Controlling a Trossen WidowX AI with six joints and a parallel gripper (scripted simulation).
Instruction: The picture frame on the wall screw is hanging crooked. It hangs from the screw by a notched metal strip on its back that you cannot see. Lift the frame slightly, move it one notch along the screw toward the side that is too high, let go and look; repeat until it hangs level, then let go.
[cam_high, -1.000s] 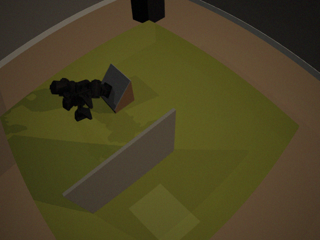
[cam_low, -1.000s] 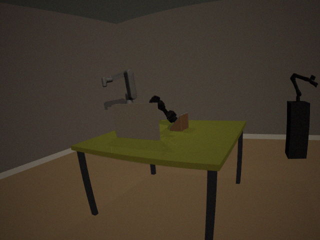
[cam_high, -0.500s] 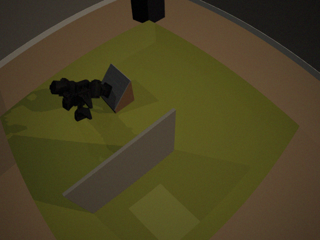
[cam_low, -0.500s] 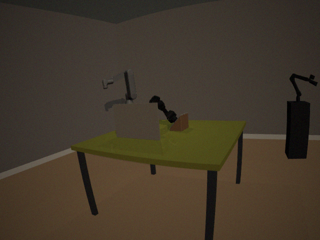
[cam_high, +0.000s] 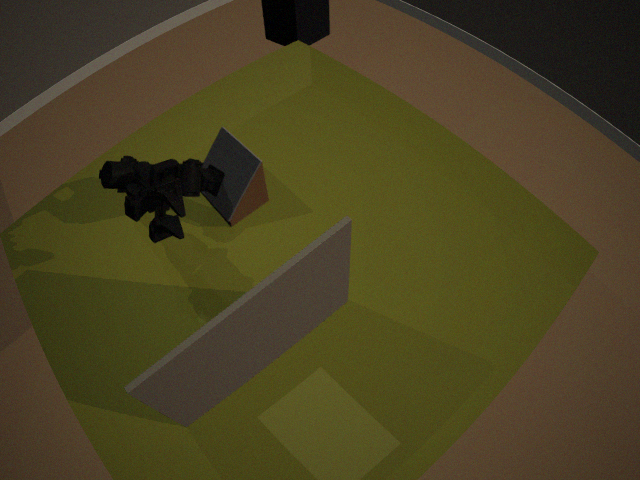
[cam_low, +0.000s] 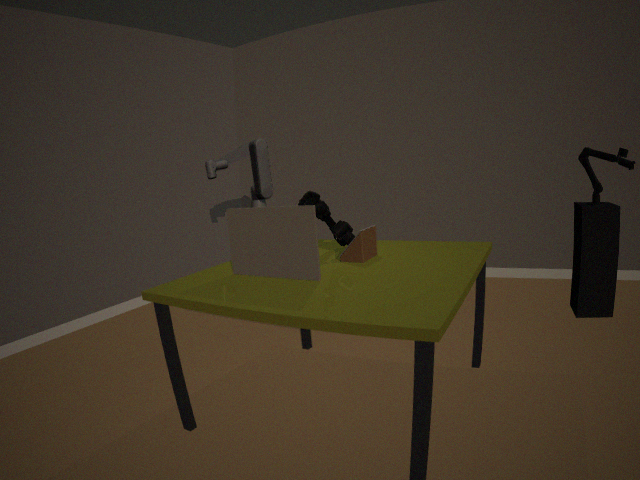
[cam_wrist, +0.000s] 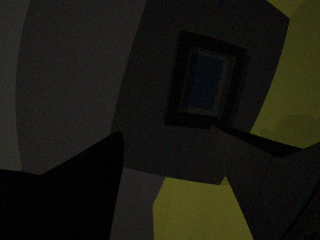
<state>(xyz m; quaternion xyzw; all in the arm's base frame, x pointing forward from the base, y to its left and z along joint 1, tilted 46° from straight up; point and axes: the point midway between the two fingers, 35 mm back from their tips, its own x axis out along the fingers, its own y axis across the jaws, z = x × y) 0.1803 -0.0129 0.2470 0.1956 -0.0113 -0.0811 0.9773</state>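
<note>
Now: the dark picture frame 20 cm ahead of my gripper tip, 5 cm to the right of it and 9 cm below it. Also, from my gripper tip: upright board: 22 cm ahead, 5 cm to the right, 9 cm below.
</note>
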